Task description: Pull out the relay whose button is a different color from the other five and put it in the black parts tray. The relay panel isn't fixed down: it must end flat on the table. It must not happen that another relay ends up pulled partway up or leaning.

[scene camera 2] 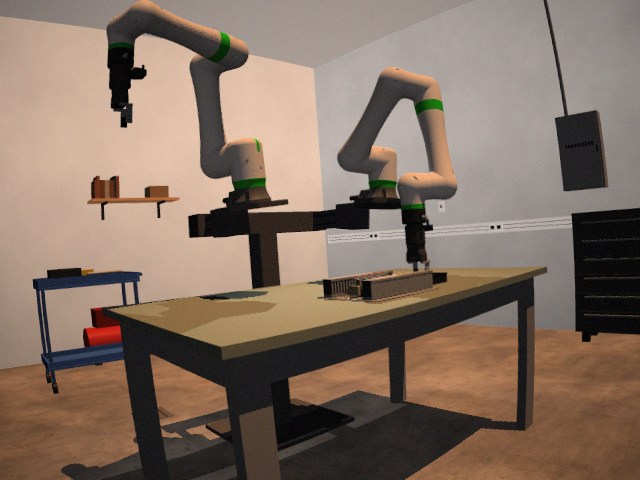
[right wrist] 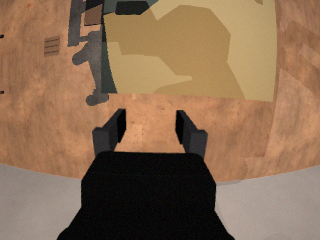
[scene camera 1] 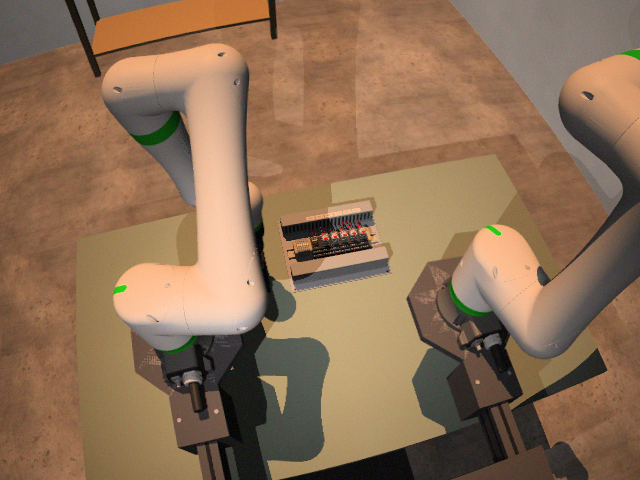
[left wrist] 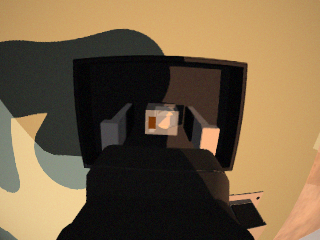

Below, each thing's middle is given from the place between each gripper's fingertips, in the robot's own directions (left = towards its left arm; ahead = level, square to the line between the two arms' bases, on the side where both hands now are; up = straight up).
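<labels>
The black parts tray (left wrist: 216,88) is 27 cm ahead of my right hand (scene camera 2: 126,125), 101 cm to the left of it and 62 cm below it. As for the relay panel (scene camera 1: 315,266), I find it 74 cm to the left of my right hand, 34 cm ahead of it and 60 cm below it.
My left hand is 20 mm above the black parts tray. The relay panel, counted from my left hand, is 70 mm ahead of it, 280 mm to the right of it and 10 mm below it.
</labels>
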